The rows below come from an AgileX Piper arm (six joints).
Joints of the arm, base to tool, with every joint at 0 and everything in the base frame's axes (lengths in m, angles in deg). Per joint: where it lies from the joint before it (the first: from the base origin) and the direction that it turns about. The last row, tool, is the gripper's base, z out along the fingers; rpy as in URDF.
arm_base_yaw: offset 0 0 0.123 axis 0 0 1
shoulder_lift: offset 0 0 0 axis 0 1 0
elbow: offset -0.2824 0 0.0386 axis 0 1 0
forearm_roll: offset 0.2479 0 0.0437 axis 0.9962 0 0.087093
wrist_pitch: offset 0 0 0 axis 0 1 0
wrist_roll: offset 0.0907 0 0.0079 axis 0.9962 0 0.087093
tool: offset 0 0 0 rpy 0 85.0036 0
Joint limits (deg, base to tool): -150..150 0..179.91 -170..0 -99.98..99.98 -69.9..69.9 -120..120
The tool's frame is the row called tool.
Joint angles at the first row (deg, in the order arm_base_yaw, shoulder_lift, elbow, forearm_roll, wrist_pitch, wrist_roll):
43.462 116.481 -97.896 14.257 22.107 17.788
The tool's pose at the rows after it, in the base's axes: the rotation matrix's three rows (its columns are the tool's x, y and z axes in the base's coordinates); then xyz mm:
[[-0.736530 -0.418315 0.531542], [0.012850 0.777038 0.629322], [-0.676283 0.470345 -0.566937]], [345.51 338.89 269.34]
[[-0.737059 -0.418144 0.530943], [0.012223 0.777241 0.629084], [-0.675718 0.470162 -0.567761]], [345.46 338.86 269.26]
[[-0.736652 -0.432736 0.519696], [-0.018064 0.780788 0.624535], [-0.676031 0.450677 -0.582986]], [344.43 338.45 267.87]
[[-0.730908 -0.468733 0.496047], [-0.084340 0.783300 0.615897], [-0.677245 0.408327 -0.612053]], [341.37 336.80 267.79]
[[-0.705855 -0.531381 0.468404], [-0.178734 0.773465 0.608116], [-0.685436 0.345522 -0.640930]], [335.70 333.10 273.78]
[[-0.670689 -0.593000 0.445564], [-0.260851 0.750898 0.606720], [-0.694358 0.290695 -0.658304]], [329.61 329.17 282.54]
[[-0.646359 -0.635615 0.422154], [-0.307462 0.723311 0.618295], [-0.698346 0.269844 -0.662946]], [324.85 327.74 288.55]
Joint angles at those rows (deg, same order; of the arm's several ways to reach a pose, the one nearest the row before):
43.463 116.481 -97.898 14.255 21.724 17.927
43.461 116.481 -97.896 14.258 21.783 17.923
43.462 116.481 -97.895 14.257 22.897 16.555
43.462 116.121 -97.895 14.257 25.448 13.440
43.462 114.905 -97.896 14.257 28.945 8.463
43.461 113.428 -97.896 14.662 31.937 3.413
43.462 112.498 -97.895 16.593 33.686 -0.965

